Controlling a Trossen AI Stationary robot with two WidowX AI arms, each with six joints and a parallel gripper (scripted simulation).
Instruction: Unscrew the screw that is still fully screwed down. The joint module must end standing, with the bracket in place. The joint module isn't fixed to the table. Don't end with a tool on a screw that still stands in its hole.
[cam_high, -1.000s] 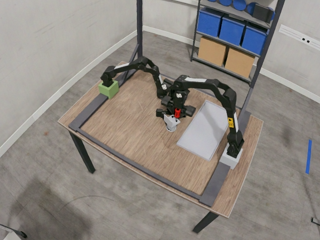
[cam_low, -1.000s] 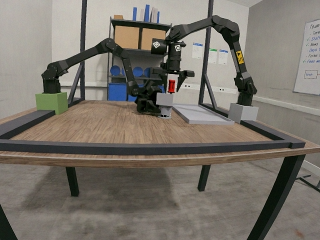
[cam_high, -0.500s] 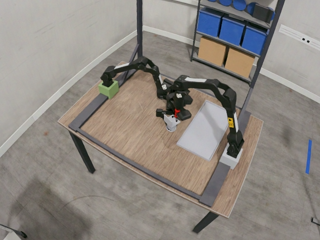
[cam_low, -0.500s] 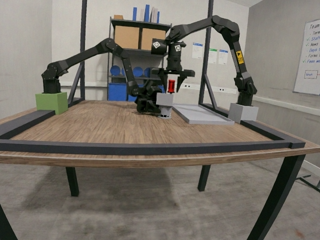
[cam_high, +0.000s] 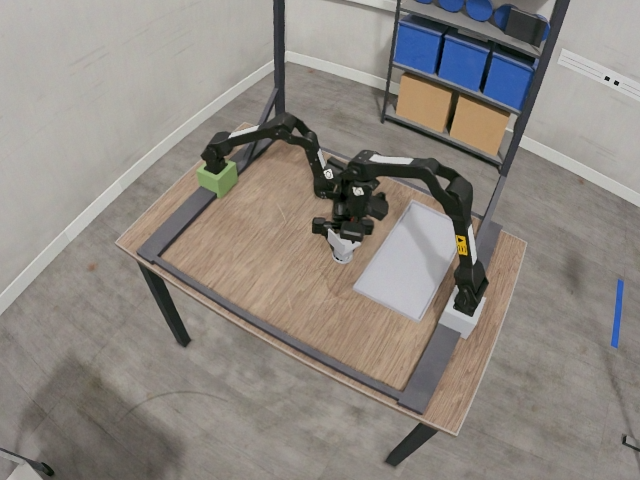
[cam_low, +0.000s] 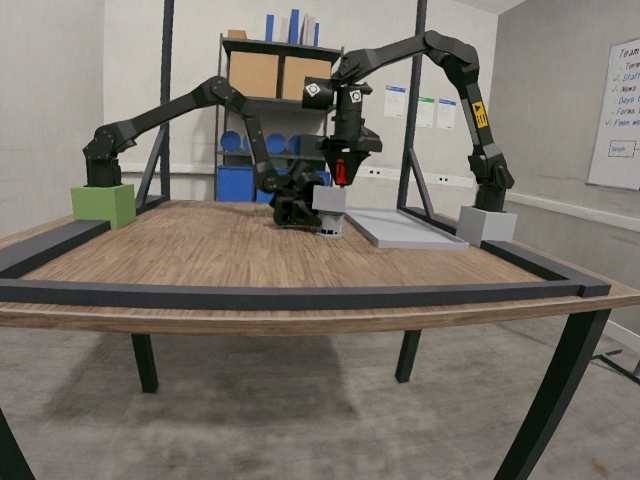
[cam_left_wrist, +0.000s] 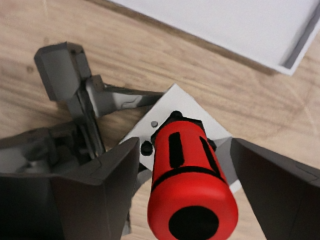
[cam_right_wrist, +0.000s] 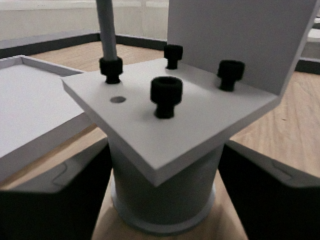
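Note:
My left hand is 20 mm above the red screwdriver. Also, from my left hand: grey joint module (10 mm ahead, 20 mm to the right, 120 mm below); then grey bracket (10 mm ahead, 20 mm to the right, 80 mm below); then shallow grey tray (120 mm behind, 170 mm to the left, 140 mm below).
Right now my right hand is 2 cm short of the grey joint module and 2 cm to the right of it. From my right hand the other things lie so: grey bracket 2 cm ahead, 2 cm to the left, 4 cm above; then red screwdriver 1 cm ahead, 4 cm to the left, 9 cm above; then shallow grey tray 10 cm behind, 21 cm to the left, 3 cm below.

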